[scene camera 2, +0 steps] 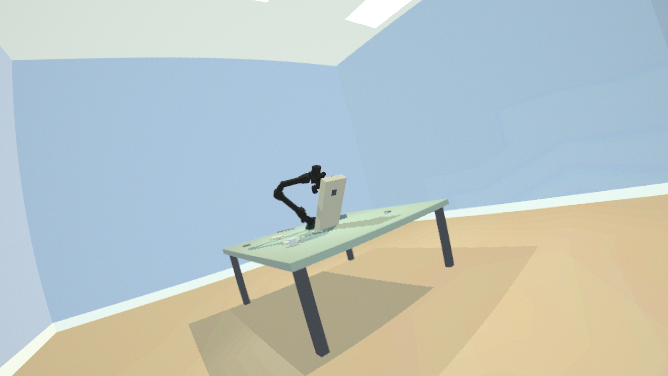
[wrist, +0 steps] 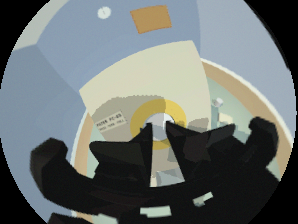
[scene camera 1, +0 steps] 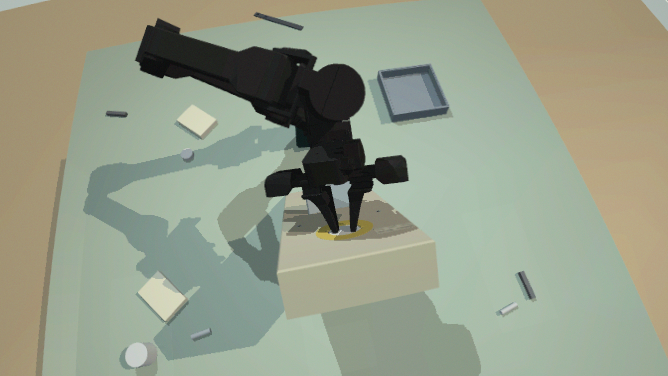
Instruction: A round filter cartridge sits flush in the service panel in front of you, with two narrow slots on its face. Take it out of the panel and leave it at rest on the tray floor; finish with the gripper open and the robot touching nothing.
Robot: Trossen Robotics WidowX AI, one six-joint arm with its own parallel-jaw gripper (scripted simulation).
Labels:
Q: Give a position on a beige service panel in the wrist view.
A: At 170,78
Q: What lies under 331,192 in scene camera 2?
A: A beige service panel.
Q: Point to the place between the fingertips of my gripper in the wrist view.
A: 158,124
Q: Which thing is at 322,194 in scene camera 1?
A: My gripper.

